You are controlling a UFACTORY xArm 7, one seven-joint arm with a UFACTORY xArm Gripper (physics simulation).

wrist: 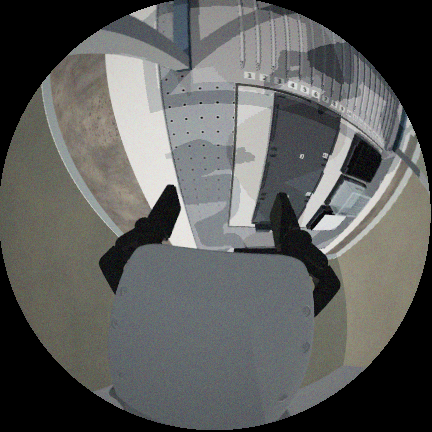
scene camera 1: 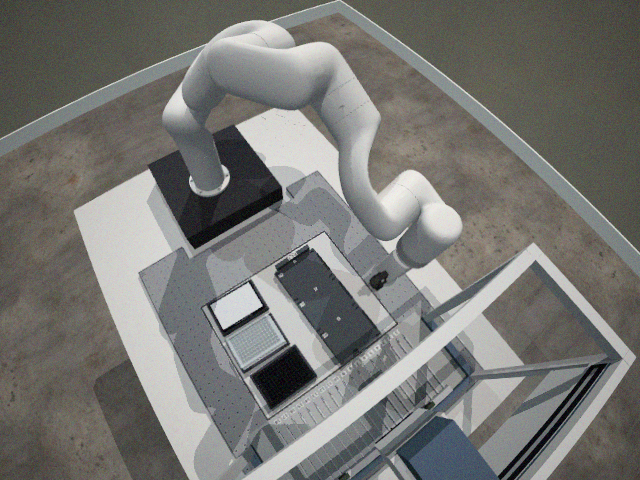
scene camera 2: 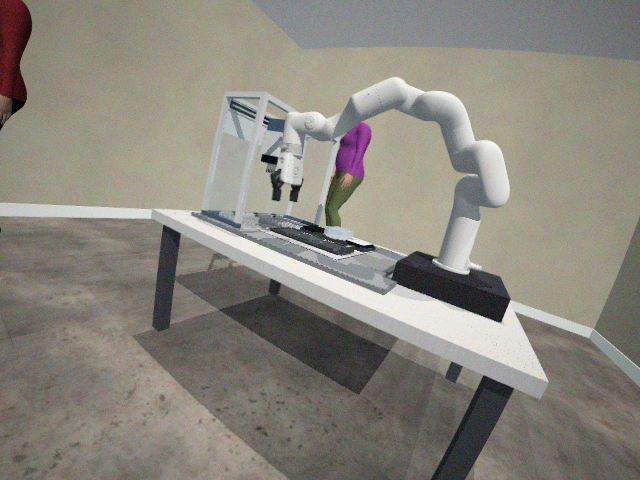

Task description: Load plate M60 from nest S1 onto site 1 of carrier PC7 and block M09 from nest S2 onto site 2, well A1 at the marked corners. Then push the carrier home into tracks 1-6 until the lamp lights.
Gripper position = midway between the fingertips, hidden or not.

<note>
My gripper (scene camera 2: 284, 201) is open and holds nothing. Also in view: a long dark carrier (scene camera 1: 345, 328). I also see a clear well plate (scene camera 1: 260, 338).
The long dark carrier shows as well in the wrist view (wrist: 302, 135) and in scene camera 2 (scene camera 2: 336, 248). The clear well plate is seen too in the wrist view (wrist: 349, 199). My gripper shows as well in the wrist view (wrist: 225, 199) and in scene camera 1 (scene camera 1: 388, 274).
</note>
